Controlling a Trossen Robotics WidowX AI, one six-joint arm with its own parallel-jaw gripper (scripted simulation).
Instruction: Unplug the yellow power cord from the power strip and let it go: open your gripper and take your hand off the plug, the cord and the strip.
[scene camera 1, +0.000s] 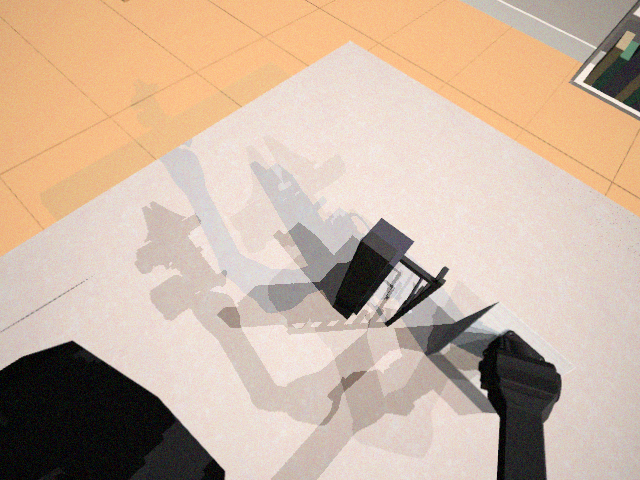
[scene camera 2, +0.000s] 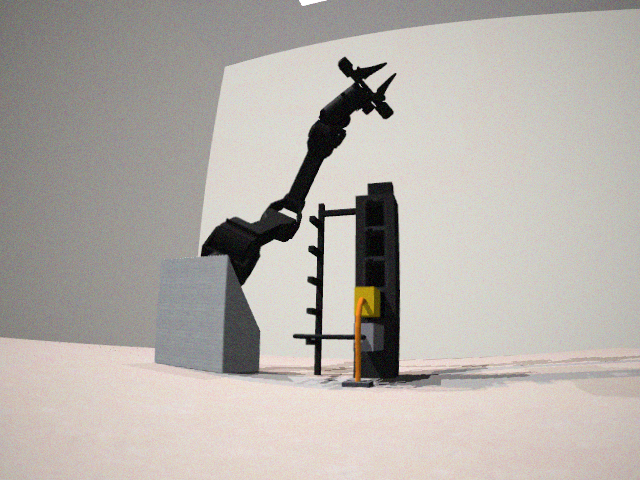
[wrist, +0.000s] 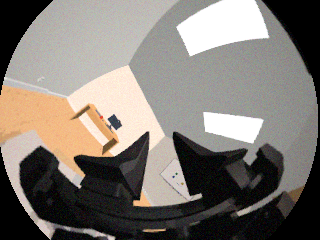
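Gripper visible, wrist view included. Yellow plug, thin black ladder-like frame: visible as well.
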